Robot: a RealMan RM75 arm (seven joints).
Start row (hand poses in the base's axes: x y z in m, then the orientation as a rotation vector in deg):
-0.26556 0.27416 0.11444 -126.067 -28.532 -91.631
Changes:
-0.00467 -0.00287 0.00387 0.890 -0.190 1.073
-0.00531 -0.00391 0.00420 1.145 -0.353 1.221
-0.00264 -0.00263 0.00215 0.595 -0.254 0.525
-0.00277 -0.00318 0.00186 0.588 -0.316 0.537
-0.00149 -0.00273 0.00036 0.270 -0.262 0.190
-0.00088 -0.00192 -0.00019 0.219 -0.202 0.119
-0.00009 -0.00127 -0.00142 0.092 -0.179 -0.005
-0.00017 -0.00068 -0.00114 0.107 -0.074 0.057
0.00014 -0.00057 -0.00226 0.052 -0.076 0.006
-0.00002 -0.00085 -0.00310 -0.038 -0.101 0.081
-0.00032 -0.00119 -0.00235 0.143 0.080 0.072
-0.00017 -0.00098 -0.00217 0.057 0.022 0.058
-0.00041 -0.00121 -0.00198 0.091 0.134 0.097
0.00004 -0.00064 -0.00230 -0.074 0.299 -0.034
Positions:
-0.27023 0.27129 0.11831 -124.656 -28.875 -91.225
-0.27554 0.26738 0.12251 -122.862 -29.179 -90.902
-0.27818 0.26475 0.12466 -121.946 -29.247 -90.869
-0.28095 0.26157 0.12652 -120.986 -29.352 -90.897
-0.28244 0.25884 0.12688 -120.497 -29.383 -91.072
-0.28332 0.25692 0.12669 -120.128 -29.370 -91.220
-0.28341 0.25565 0.12527 -119.939 -29.343 -91.418
-0.28358 0.25497 0.12413 -119.776 -29.327 -91.463
-0.28344 0.25440 0.12187 -119.682 -29.312 -91.542
-0.28346 0.25355 0.11877 -119.593 -29.459 -91.612
-0.28378 0.25236 0.11642 -119.503 -29.372 -91.473
-0.28395 0.25138 0.11425 -119.443 -29.369 -91.412
-0.28436 0.25017 0.11227 -119.414 -29.335 -91.202
-0.28432 0.24953 0.10997 -119.695 -29.266 -90.890

